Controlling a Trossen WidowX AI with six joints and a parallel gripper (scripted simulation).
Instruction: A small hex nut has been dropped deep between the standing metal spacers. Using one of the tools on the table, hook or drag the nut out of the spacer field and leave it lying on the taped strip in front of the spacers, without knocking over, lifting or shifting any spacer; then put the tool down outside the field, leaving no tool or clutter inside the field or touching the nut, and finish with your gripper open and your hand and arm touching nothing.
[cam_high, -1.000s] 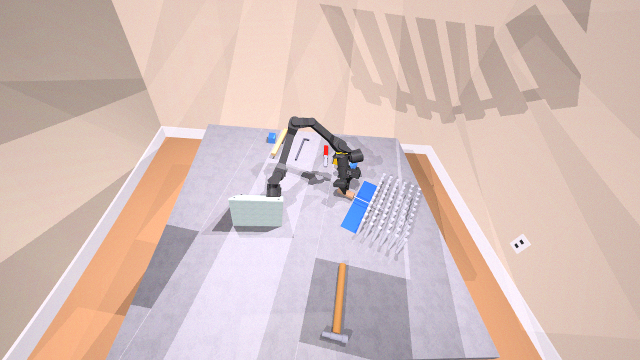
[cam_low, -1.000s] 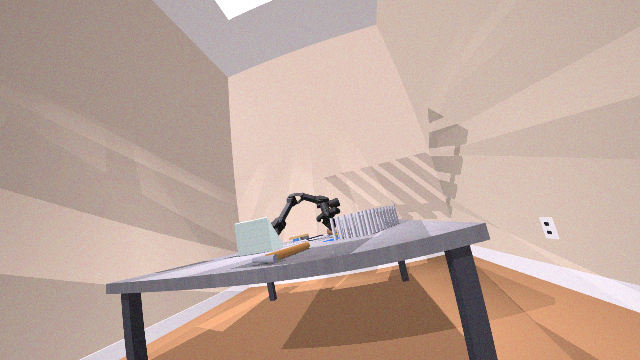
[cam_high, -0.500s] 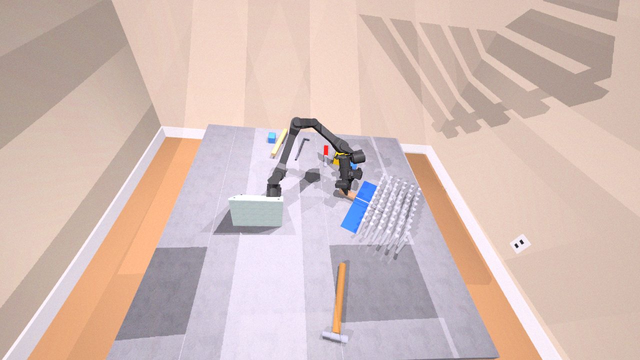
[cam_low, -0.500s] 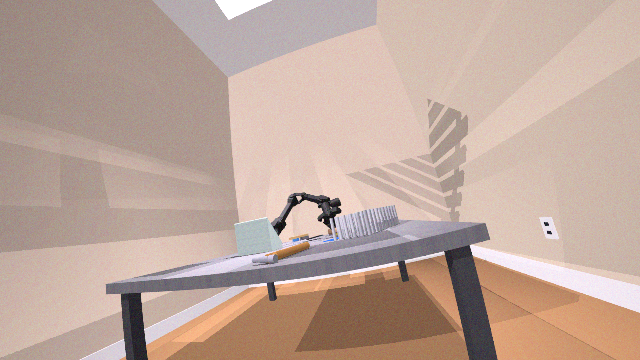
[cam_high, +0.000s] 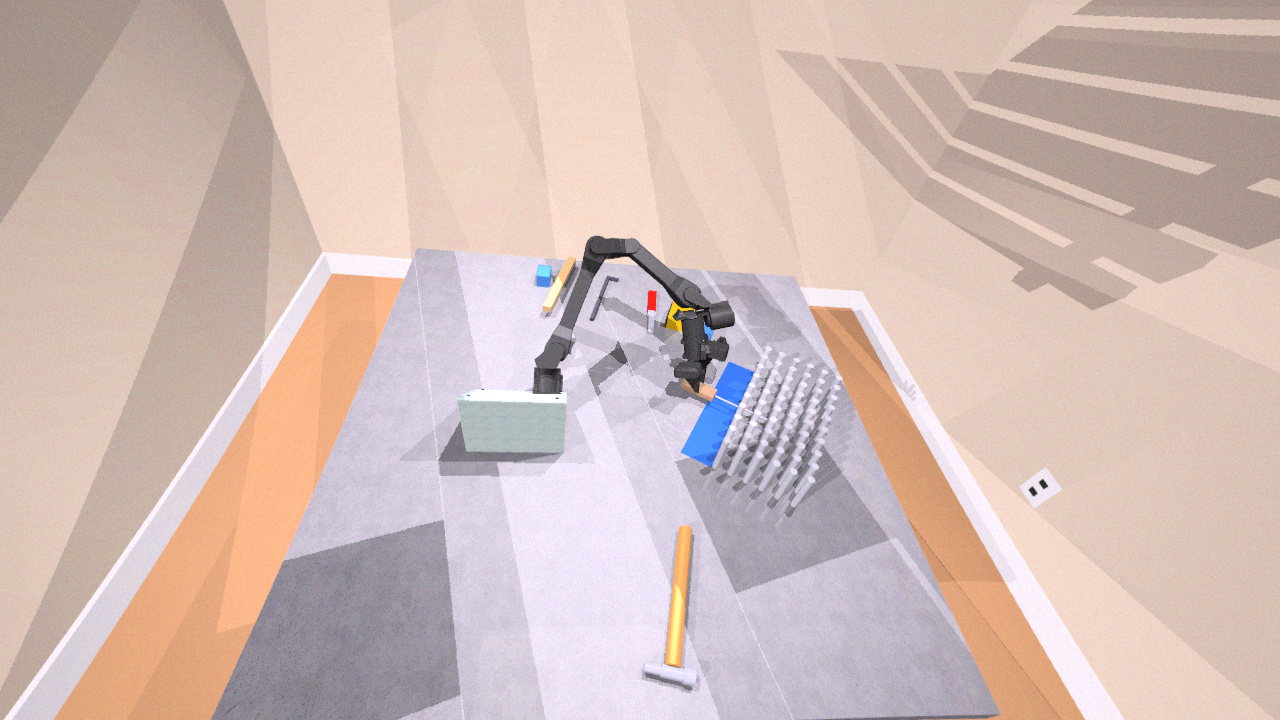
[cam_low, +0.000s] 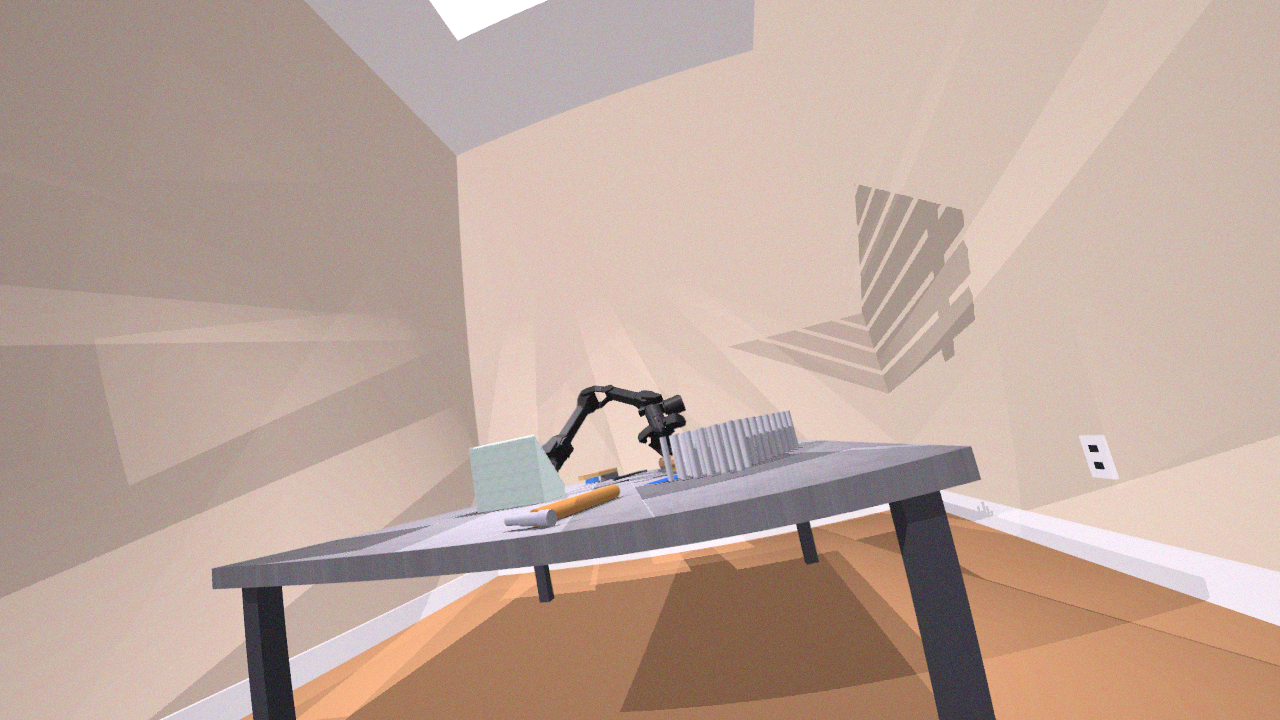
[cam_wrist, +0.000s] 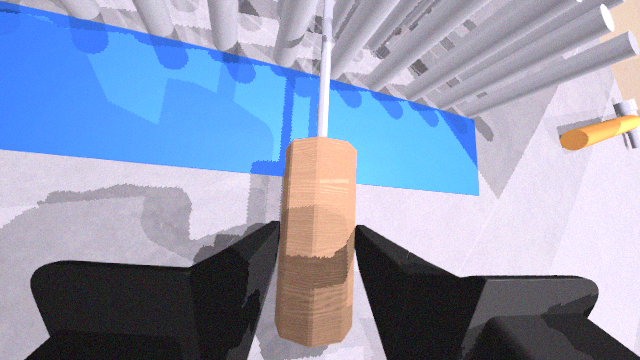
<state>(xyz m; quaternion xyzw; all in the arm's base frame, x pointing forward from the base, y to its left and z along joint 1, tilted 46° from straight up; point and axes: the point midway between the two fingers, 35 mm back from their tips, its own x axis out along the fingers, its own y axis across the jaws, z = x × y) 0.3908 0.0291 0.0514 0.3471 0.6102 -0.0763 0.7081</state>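
Right now the blue taped strip is 6 cm ahead of my gripper tip, 4 cm to the right of it and 4 cm below it. The rest, counted from my gripper tip: yellow block (30 cm to the left, 2 cm below); then red-handled tool (34 cm to the left, 8 cm behind, 3 cm below); then hook tool (9 cm ahead, 6 cm to the right, 1 cm below).
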